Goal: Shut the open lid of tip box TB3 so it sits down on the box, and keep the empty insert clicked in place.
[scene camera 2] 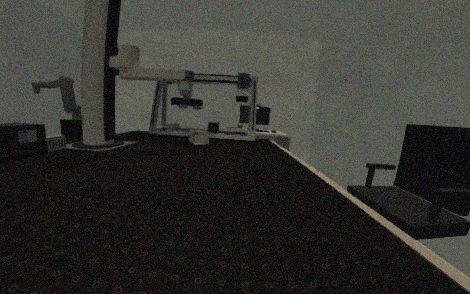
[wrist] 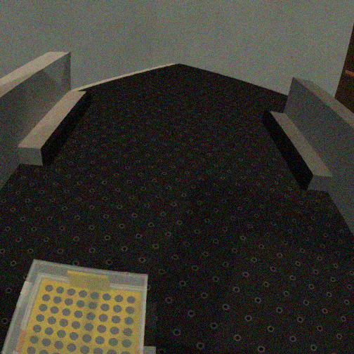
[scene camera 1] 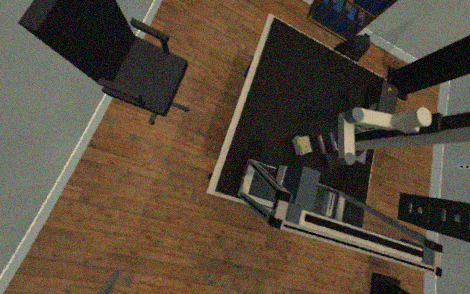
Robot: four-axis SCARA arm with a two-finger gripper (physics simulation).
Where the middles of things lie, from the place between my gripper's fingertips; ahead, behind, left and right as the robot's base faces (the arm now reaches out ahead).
Right now my hand is 15 cm above the clear lid point(wrist: 58, 301), 6 cm to the right of it and 2 cm short of it. Round my hand: tip box TB3 point(wrist: 150, 307) (18 cm below, 6 cm to the left, 2 cm ahead).
